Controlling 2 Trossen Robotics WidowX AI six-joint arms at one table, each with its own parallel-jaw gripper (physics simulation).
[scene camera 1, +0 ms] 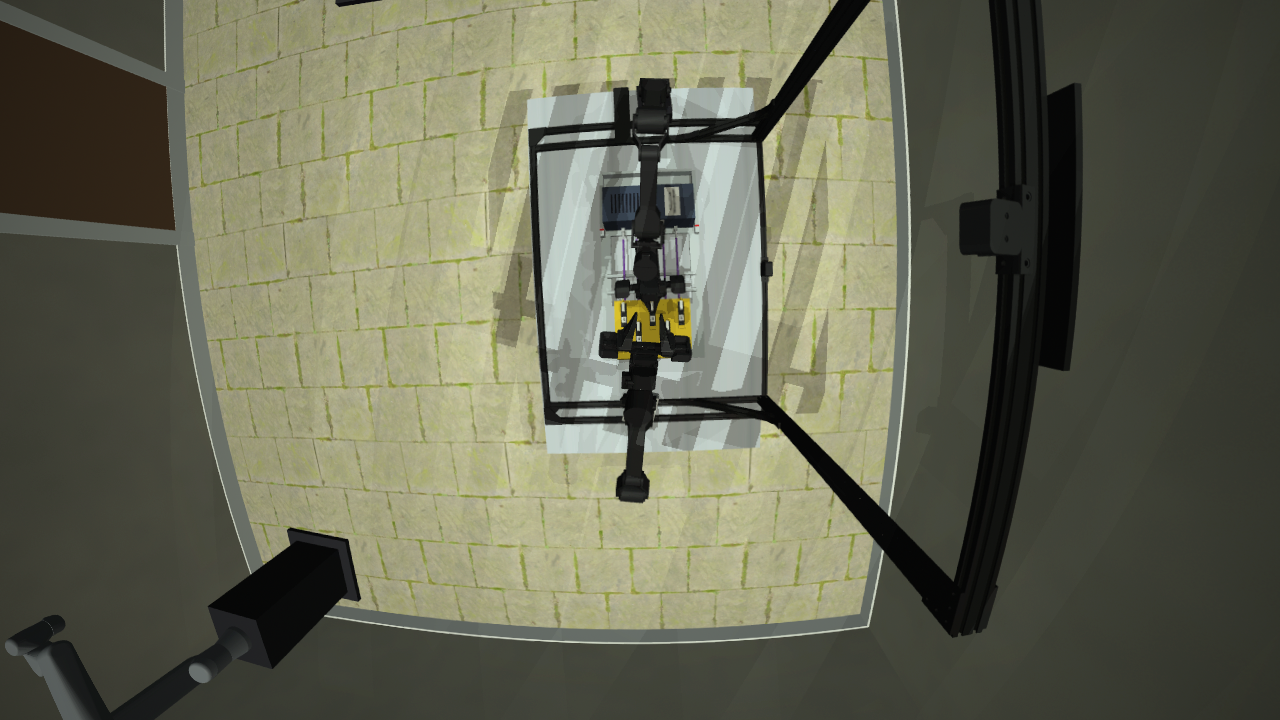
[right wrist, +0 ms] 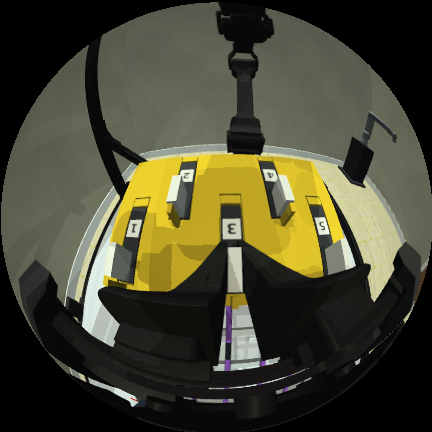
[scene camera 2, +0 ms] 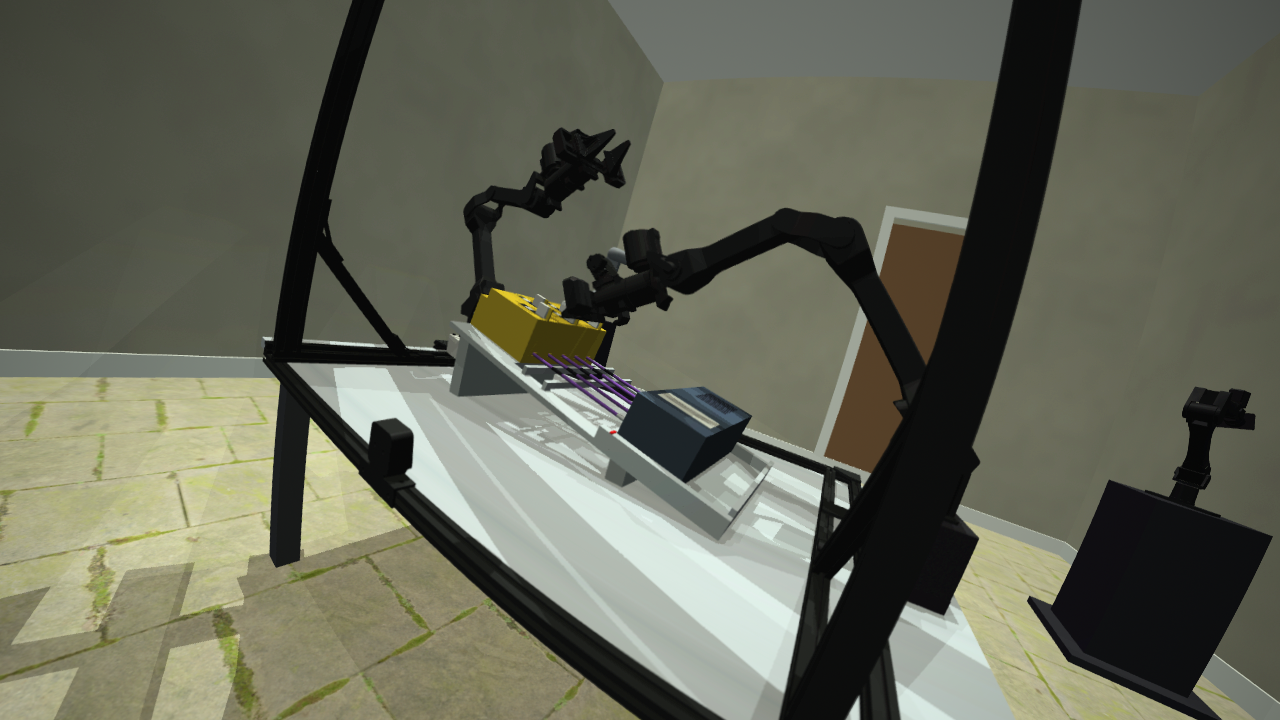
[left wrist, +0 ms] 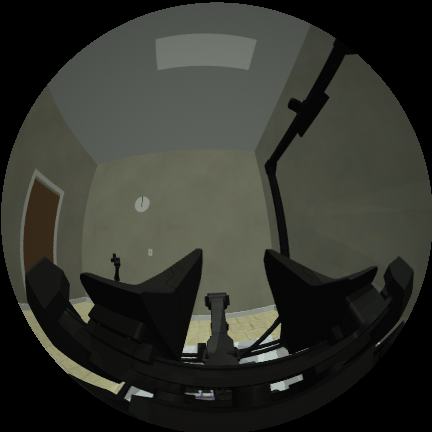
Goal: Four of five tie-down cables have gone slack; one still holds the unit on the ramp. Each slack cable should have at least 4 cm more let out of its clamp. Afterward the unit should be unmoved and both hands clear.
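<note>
A yellow clamp block (scene camera 2: 516, 322) (right wrist: 160, 241) (scene camera 1: 626, 315) with five numbered slots sits at the top of a grey ramp (scene camera 2: 483, 372). Purple cables (scene camera 2: 587, 379) (right wrist: 228, 322) run down from it to a dark blue unit (scene camera 2: 683, 429) (scene camera 1: 623, 203) low on the ramp. My right gripper (right wrist: 231, 246) (scene camera 2: 573, 303) is at the block's front edge, shut on the pale grey tab (right wrist: 235, 271) of slot 3. The tabs of slots 2 (right wrist: 179, 195) and 4 (right wrist: 282, 195) stand further back than those of slots 1 (right wrist: 120, 259) and 5 (right wrist: 334, 254). My left gripper (scene camera 2: 620, 139) (left wrist: 233, 254) is open and empty, raised high above the block.
The ramp stands on a glass table (scene camera 2: 580, 543) inside a black frame (scene camera 2: 495, 572) (scene camera 1: 535, 286). A small black block (scene camera 2: 390, 446) is clamped on the frame's front rail. A brown door (scene camera 2: 902, 343) is in the far wall.
</note>
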